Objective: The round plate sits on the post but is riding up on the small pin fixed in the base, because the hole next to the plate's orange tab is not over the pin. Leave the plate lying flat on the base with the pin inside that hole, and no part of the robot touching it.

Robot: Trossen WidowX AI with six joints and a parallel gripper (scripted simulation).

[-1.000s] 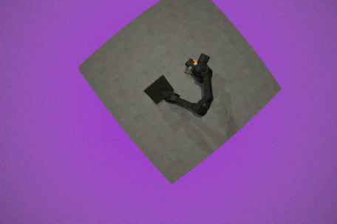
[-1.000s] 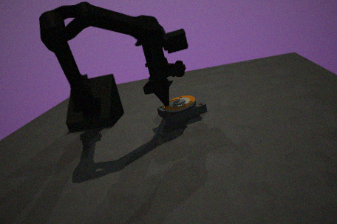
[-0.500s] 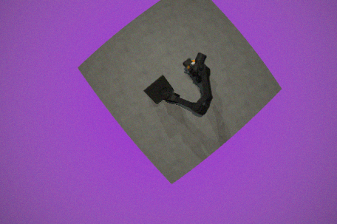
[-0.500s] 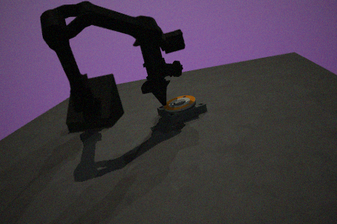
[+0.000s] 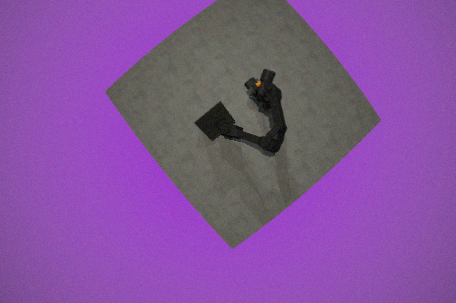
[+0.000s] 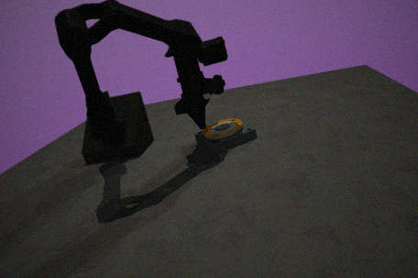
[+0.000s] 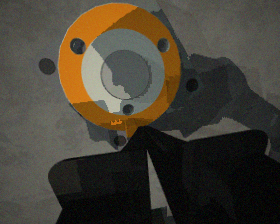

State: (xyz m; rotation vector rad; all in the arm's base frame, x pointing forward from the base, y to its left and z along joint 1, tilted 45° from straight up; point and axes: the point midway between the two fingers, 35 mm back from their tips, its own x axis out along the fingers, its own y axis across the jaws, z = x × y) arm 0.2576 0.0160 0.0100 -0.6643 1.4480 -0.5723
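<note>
The grey square base lies 50 mm ahead of my gripper tip, 10 mm to the left of it and 20 mm below it.
</note>
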